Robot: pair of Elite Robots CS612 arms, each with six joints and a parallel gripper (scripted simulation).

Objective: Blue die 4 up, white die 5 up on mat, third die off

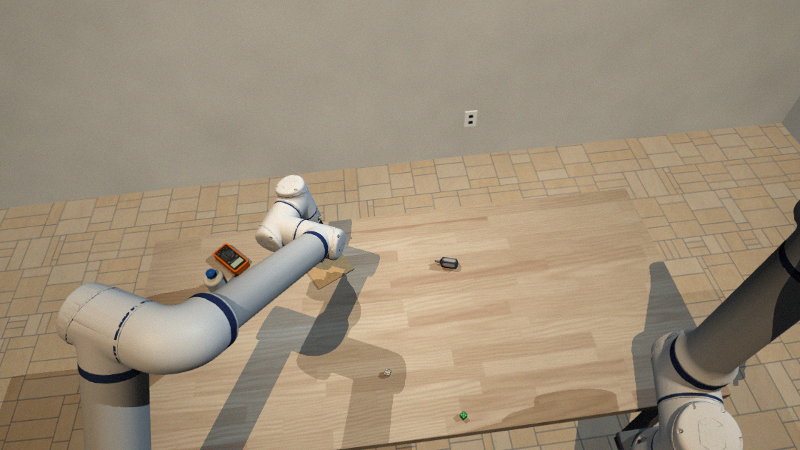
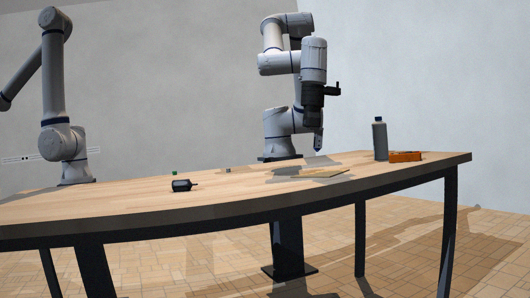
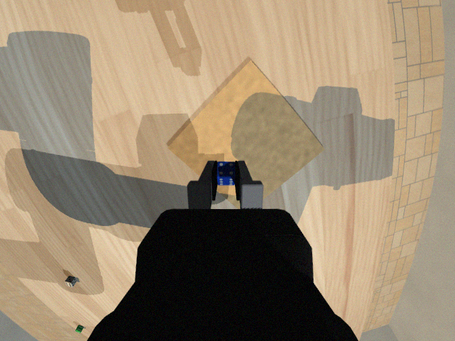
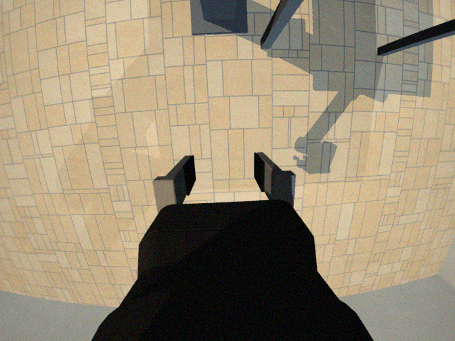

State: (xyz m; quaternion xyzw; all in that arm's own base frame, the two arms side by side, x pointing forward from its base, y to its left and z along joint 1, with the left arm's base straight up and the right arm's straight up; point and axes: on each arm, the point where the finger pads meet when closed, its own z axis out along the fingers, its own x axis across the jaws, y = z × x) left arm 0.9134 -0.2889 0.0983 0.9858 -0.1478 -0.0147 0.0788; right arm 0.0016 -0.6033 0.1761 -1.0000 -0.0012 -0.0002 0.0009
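Right now the blue die is 2 cm below my left hand. Also, from my left hand: bottle: 34 cm to the left, 2 cm below, 2 cm behind; then dark tool: 42 cm to the right, 9 cm behind, 8 cm below; then tan mat: 10 cm below, 2 cm ahead, 1 cm to the right.
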